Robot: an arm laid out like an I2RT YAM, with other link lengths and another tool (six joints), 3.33 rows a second.
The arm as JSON. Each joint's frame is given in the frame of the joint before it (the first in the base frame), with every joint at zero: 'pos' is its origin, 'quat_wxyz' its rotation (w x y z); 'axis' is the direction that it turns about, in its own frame. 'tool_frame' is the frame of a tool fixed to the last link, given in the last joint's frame.
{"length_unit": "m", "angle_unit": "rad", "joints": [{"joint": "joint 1", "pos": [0.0, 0.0, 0.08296], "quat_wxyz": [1.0, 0.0, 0.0, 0.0], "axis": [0.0, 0.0, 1.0]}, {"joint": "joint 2", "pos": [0.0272, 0.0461, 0.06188], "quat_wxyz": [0.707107, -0.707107, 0.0, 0.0], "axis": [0.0, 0.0, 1.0]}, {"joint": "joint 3", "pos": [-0.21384, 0.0, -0.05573], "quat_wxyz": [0.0, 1.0, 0.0, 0.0], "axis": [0.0, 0.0, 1.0]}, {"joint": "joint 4", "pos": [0.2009, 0.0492, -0.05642], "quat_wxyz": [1.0, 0.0, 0.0, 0.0], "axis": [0.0, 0.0, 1.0]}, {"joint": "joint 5", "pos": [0.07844, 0.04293, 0.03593], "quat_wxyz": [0.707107, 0.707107, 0.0, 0.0], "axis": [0.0, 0.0, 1.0]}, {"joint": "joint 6", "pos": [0.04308, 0.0, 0.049], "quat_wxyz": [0.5, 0.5, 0.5, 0.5], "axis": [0.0, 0.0, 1.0]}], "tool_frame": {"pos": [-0.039, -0.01, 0.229], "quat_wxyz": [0.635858, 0.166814, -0.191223, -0.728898]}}
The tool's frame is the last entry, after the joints.
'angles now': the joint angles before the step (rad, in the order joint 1, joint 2, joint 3, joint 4, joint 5, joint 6). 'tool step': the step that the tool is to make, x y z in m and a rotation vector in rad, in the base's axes. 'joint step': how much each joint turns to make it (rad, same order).
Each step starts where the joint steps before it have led.
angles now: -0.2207, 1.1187, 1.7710, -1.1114, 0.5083, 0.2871
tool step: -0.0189, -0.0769, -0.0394, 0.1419, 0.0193, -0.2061
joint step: -0.2932, 0.1037, -0.0005, 0.0035, -0.1367, 0.0742
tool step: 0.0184, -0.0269, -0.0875, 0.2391, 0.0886, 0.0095
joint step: -0.1842, 0.2090, 0.0002, -0.0006, -0.2415, -0.0038
